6 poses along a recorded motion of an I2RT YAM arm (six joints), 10 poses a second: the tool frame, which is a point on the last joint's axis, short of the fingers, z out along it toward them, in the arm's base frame.
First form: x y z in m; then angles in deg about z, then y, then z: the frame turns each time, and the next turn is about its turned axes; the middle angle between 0 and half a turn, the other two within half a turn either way.
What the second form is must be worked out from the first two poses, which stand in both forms.
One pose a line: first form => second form
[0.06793 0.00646 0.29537 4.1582 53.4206 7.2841] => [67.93 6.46 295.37 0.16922 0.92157 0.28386]
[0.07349 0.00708 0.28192 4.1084 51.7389 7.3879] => [73.49 7.08 281.92 0.16162 0.89256 0.27811]
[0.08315 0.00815 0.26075 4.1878 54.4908 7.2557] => [83.15 8.15 260.75 0.17519 0.93991 0.28888]
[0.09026 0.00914 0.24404 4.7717 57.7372 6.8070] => [90.26 9.14 244.04 0.18560 0.99663 0.30328]
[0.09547 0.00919 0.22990 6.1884 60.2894 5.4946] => [95.47 9.19 229.90 0.16625 1.04425 0.29971]
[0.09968 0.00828 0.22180 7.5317 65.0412 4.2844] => [99.68 8.28 221.80 0.15915 1.12922 0.30716]
